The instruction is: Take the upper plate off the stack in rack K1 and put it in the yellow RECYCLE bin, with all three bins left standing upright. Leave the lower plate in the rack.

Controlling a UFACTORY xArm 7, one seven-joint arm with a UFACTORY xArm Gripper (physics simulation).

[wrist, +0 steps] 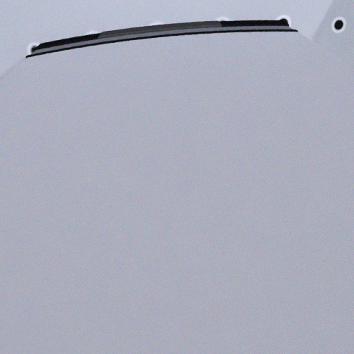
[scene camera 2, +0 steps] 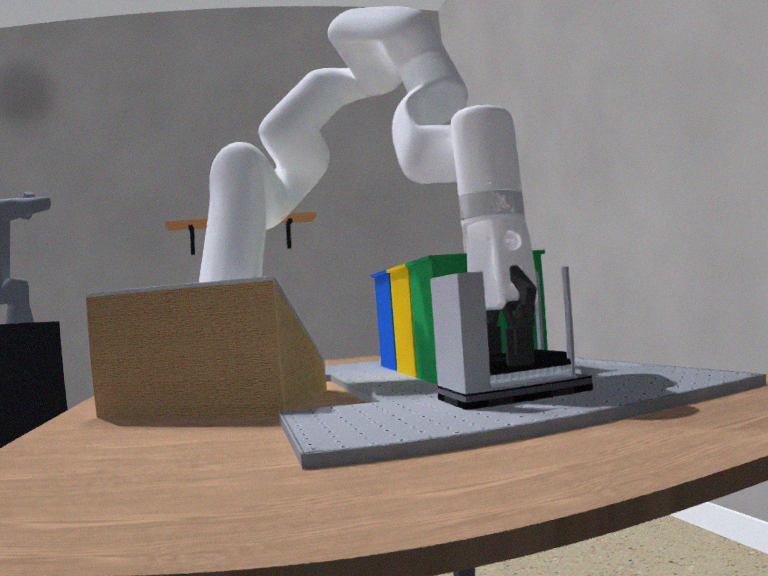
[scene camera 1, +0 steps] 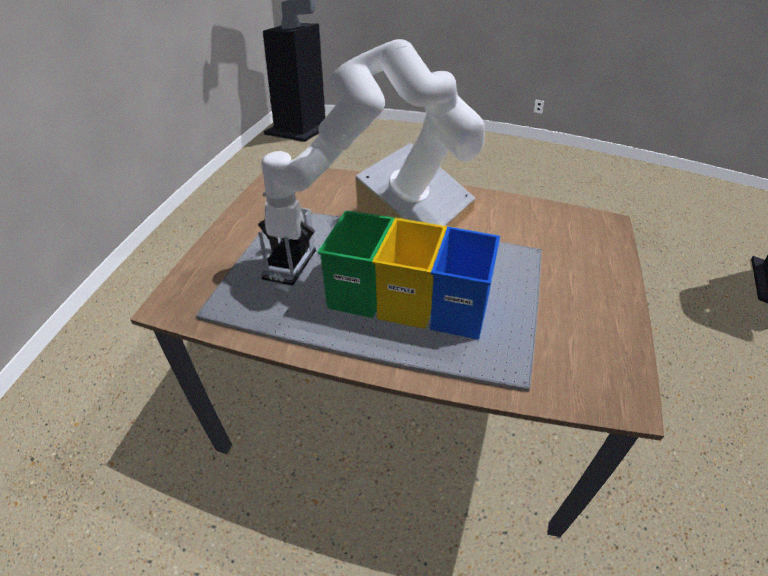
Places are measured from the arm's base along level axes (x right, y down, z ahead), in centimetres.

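Pixels of known places: gripper, between the fingertips: (scene camera 2: 504,362); arm's base, origin of its link: (scene camera 2: 226,322) (scene camera 1: 408,186).
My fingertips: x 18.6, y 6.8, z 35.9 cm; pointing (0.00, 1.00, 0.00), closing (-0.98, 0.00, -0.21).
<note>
Ahead of a thing's pixels: the offset from my fingertips to its middle. "spot": to the spot under its first point. Level surfaces: height alone.
Rack K1 {spot: dx +0.0, dy +2.9, dz +9.3 cm} (scene camera 1: 270,278) (scene camera 2: 539,393) stands left of the bins, with thin metal posts and a grey upright block. In it, a dark upper plate {spot: dx +3.1, dy -0.4, dz +4.7 cm} (scene camera 2: 550,357) lies over a pale, ribbed lower plate {dx +0.0, dy +1.3, dz +0.1 cm} (scene camera 2: 538,375). My gripper (scene camera 1: 288,248) (scene camera 2: 507,347) points down inside the rack, its black fingers wide apart and low around the stack. It is open; whether the fingers touch the upper plate is hidden. The yellow RECYCLE bin {dx -36.5, dy -5.0, dz -1.6 cm} (scene camera 1: 404,300) (scene camera 2: 403,322) stands upright between the green bin {dx -23.7, dy -5.0, dz +1.1 cm} (scene camera 1: 350,291) (scene camera 2: 423,316) and the blue bin {dx -49.3, dy -5.0, dz -4.3 cm} (scene camera 1: 461,310) (scene camera 2: 382,316), both upright.
The bins and rack stand on a grey perforated board {dy +4.0 cm} (scene camera 1: 508,347) (scene camera 2: 372,434) on a wooden table {dy +5.3 cm} (scene camera 1: 595,310) (scene camera 2: 248,496). The green bin is nearest the rack. The arm's base block (scene camera 1: 372,199) (scene camera 2: 186,353) stands behind. A plain grey surface with a dark edge fills most of the wrist view.
</note>
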